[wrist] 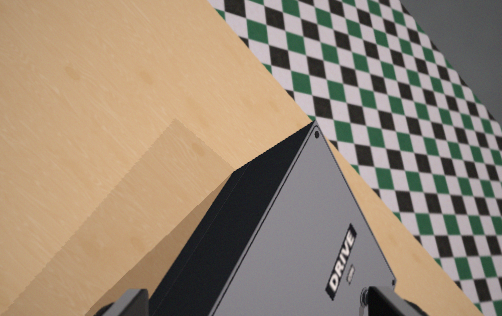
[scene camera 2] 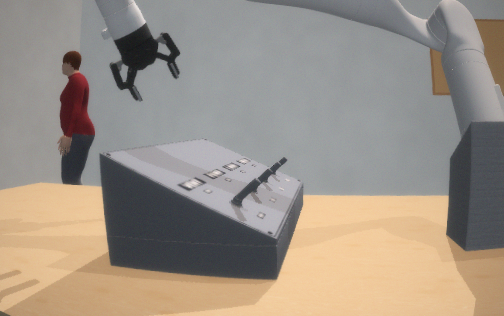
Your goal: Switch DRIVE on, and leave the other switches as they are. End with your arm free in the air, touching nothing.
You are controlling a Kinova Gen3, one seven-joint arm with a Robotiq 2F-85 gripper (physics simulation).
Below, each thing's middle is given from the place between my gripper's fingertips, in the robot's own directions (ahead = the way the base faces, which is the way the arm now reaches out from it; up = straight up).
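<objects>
Sloped grey switch console (scene camera 2: pixel 171 208): my hand is 210 mm above it and 150 mm past it.
</objects>
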